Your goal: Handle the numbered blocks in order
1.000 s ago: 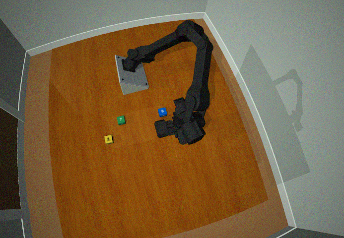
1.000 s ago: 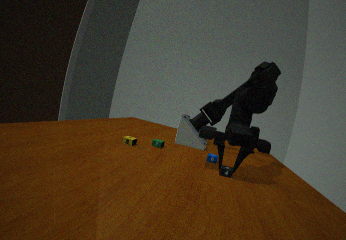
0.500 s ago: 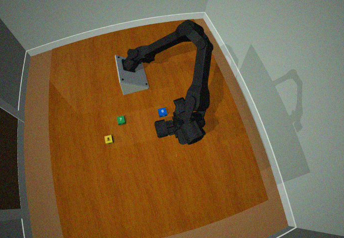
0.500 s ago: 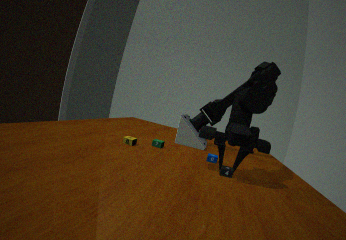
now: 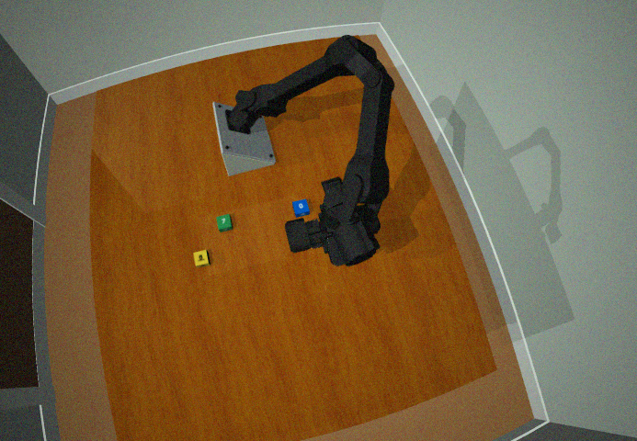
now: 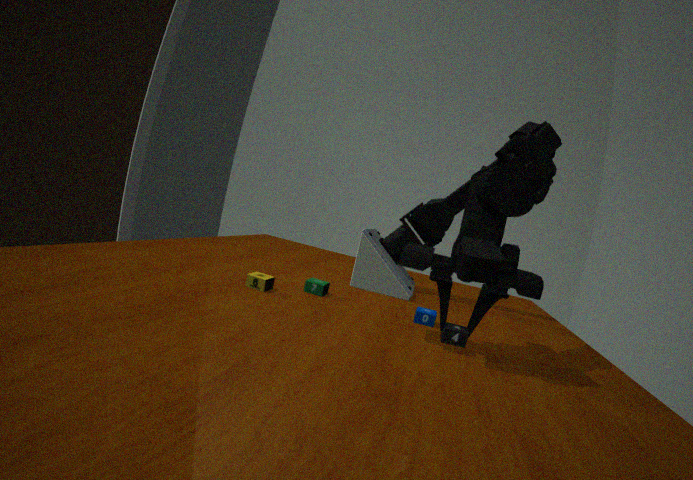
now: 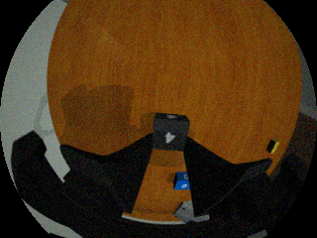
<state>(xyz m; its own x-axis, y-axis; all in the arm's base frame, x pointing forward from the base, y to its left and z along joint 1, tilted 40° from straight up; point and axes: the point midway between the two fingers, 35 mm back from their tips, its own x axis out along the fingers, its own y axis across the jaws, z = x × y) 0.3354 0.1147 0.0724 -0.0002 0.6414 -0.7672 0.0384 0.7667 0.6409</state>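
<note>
My gripper tip is 290 mm to the left of the yellow block, 40 mm past it and 10 mm above it. The rest, counted from my gripper tip: blue block: 100 mm behind, 40 mm to the right, 10 mm below; black block: 10 mm ahead; green block: 220 mm to the right, 110 mm behind, 10 mm below.
</note>
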